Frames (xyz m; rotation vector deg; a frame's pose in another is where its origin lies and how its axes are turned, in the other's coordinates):
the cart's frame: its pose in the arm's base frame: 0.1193 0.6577 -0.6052 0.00 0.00 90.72
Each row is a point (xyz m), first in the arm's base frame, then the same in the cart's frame.
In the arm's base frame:
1: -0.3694 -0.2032 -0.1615
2: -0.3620 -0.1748 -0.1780
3: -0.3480 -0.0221 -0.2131
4: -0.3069 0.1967 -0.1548
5: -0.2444 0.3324 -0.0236
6: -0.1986 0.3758 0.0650
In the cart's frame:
1: -0.8547 0.4995 0.4437
2: -0.8264 0.4917 0.4272
3: -0.6739 0.4758 0.3921
4: -0.4556 0.4320 0.4504
5: -0.3207 0.3678 0.5816
6: -0.2779 0.3214 0.6702

